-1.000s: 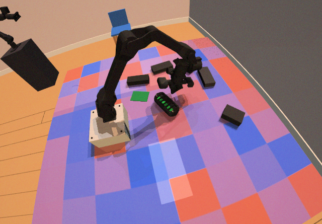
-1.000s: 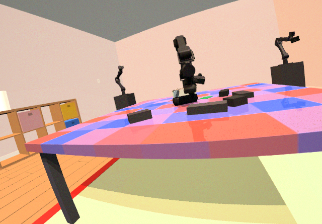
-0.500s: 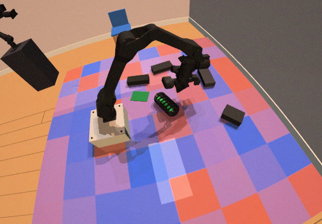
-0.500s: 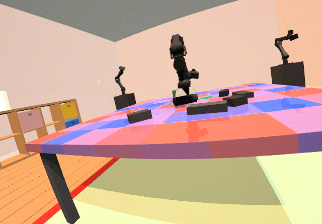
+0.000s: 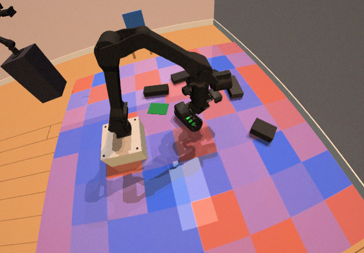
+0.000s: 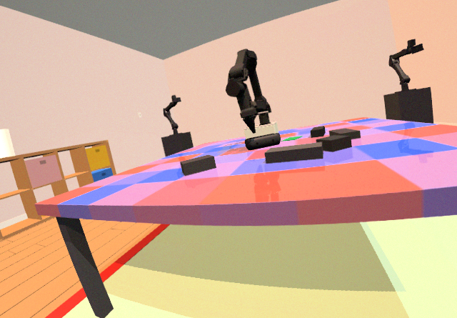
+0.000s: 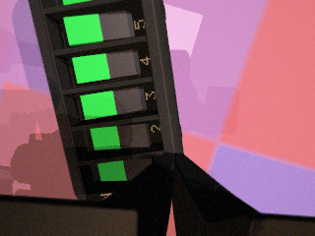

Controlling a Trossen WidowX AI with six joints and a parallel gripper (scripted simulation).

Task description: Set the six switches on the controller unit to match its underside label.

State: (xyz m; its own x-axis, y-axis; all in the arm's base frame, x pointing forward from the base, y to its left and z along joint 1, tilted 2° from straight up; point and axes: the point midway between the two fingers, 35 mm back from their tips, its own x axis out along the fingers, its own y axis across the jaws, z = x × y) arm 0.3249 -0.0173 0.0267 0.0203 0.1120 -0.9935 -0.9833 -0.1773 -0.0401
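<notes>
Right now the flat green square is 170 mm behind my gripper tip, 150 mm to the left of it and 70 mm below it. Round my gripper tip: small cube: 200 mm ahead, 260 mm to the left, 50 mm below.
</notes>
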